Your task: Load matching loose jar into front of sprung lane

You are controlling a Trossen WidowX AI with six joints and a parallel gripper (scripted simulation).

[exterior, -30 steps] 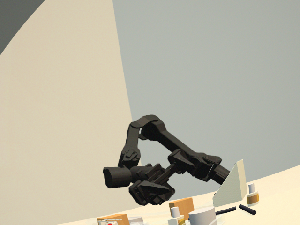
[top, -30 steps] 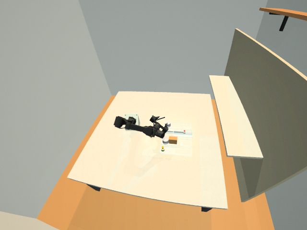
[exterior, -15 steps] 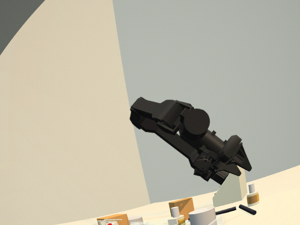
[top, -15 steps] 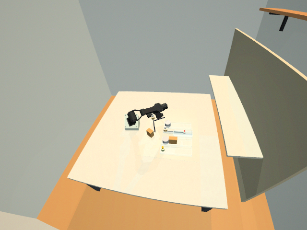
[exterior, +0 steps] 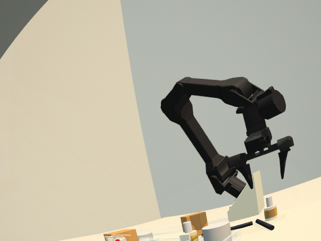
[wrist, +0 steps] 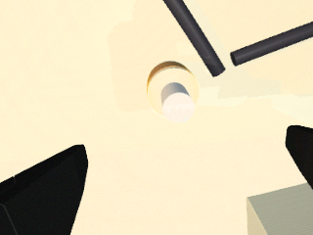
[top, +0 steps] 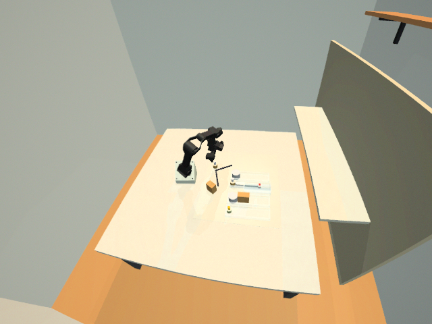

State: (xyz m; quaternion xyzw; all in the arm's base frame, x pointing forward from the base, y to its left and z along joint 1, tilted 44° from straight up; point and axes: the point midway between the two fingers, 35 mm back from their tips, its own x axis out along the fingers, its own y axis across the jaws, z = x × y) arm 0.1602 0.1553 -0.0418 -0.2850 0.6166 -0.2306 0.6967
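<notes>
My gripper tip is now 28 cm short of the pusher plate, 18 cm to the left of it and 5 cm above it. From my gripper tip the other things lie so: red mark (35 cm ahead, 18 cm to the right, 3 cm below); shelf unit (68 cm ahead, 27 cm above, 11 cm to the right); sprung lane (32 cm ahead, 17 cm to the right, 8 cm below).
</notes>
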